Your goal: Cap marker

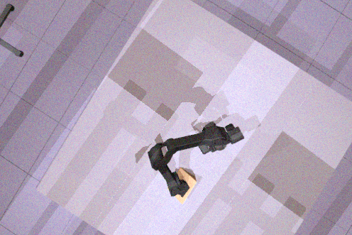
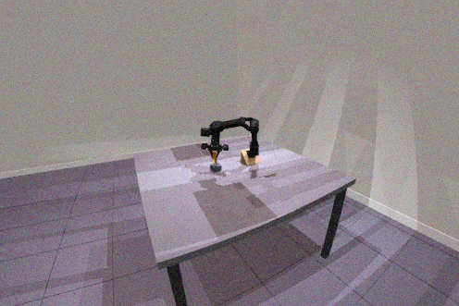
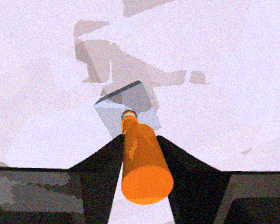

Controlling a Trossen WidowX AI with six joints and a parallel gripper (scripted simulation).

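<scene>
Right now my gripper tip is 20 mm below the orange cap. From my gripper tip the other things lie so: grey holder block 10 mm behind, 70 mm below.
</scene>
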